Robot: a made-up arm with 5 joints.
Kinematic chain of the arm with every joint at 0, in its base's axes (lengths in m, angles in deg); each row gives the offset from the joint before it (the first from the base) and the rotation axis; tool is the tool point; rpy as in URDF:
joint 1: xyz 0 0 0.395 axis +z
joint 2: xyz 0 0 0 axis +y
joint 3: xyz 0.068 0 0.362 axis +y
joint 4: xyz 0.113 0 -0.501 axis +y
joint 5: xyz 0.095 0 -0.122 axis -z
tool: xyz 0 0 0 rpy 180 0 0
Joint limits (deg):
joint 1: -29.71..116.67
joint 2: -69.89..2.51
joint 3: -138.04..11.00
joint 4: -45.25..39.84
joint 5: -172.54..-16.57
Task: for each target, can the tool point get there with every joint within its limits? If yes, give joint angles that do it. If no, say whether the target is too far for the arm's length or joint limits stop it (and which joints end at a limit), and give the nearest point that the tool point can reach.
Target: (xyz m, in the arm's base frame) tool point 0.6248 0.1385 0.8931
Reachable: yes | joints 12.50 -12.86 -77.56 33.38 -146.81
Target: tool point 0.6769 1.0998 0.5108
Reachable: no: too far | nearest point 0.3873 0.6292 0.6219 | short by 0.564 m
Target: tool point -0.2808 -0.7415 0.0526
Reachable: no: joint limits stop it (at a limit: joint 1, joint 2) | nearest point 0.1057 -0.0603 0.0865 | short by 0.784 m
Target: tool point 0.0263 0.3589 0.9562
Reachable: yes | joints 85.81 -51.91 -48.40 15.51 -35.28
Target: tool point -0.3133 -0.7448 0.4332
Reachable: no: joint limits stop it (at a limit: joint 2, joint 3, joint 4) | nearest point -0.3084 -0.7331 0.9174 | short by 0.484 m
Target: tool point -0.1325 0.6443 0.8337
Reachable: yes | joints 101.62 -11.64 -72.52 28.73 -33.41
